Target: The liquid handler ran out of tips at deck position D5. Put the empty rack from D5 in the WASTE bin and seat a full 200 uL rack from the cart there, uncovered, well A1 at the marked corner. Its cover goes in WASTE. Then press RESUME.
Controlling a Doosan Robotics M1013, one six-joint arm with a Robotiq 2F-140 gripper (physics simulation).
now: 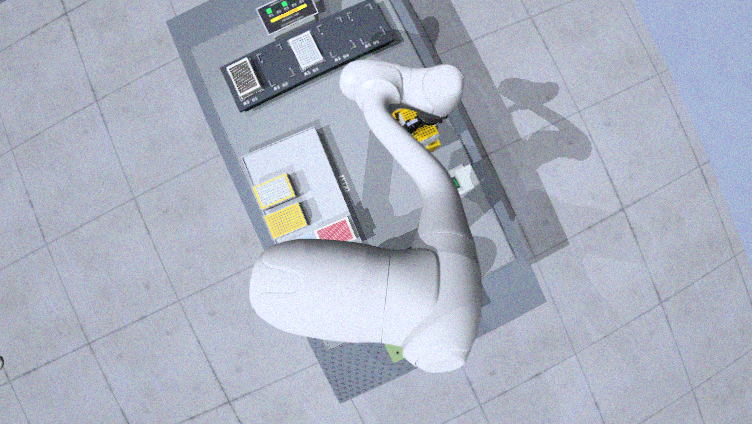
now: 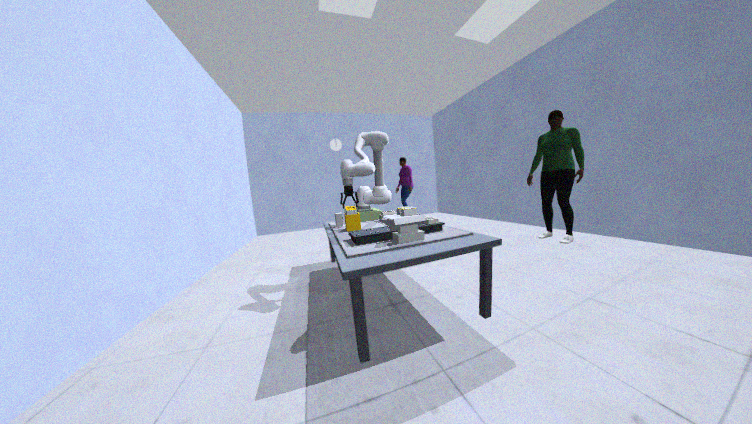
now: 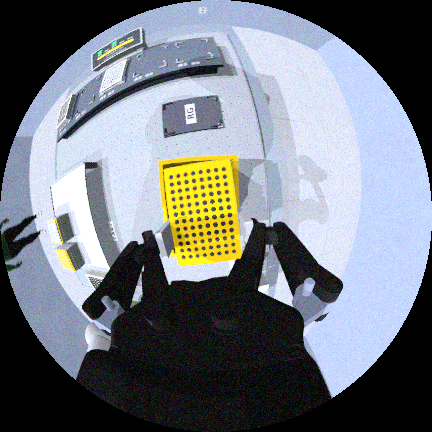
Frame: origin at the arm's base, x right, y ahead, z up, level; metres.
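Where they show: gripper, fingertip midpoint: (image 1: 420, 130) (image 3: 205, 220); arm's base, origin of the base link: (image 2: 363, 210).
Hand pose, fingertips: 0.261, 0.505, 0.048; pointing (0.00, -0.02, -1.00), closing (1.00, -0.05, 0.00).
Each offset is from my fingertips to the centre of the thing, as dx, dy, dz. "spot": to the spot under its first point. Level surfaces: height alone.
My gripper (image 1: 413, 123) (image 2: 348, 200) (image 3: 205, 220) is shut on a yellow rack @(+0.001, +0.015, +0.008) (image 3: 202, 205) with rows of dark holes. The rack is slightly turned over the opening of a yellow bin @(-0.005, +0.015, -0.079) (image 2: 352, 222) (image 3: 161, 182); how deep it sits is hidden. No label shows on the bin. On the dark deck @(dz -0.091) (image 1: 276, 63) (image 3: 150, 70), D5 @(spot: +0.044, +0.456, -0.091) (image 1: 368, 26) (image 3: 197, 49) at the right end holds no rack. The cart @(-0.473, -0.009, -0.114) (image 1: 294, 152) (image 3: 75, 187) bears a pale rack with a yellow border @(-0.535, +0.051, -0.029) (image 1: 273, 190) (image 3: 57, 228) and a yellow rack @(-0.545, -0.057, -0.029) (image 1: 285, 220) (image 3: 66, 256). RESUME cannot be made out.
A white rack @(-0.207, +0.475, -0.084) (image 1: 305, 50) (image 3: 113, 76) and a dark-topped rack @(-0.455, +0.483, -0.076) (image 1: 243, 77) stand on the deck. A red rack @(-0.420, -0.176, -0.071) (image 1: 335, 230) is beside my arm. A status screen @(spot: -0.206, +0.603, -0.030) (image 1: 288, 14) (image 3: 118, 48) stands behind the deck. A dark RG plate @(+0.002, +0.234, -0.140) (image 3: 175, 120) lies between deck and bin.
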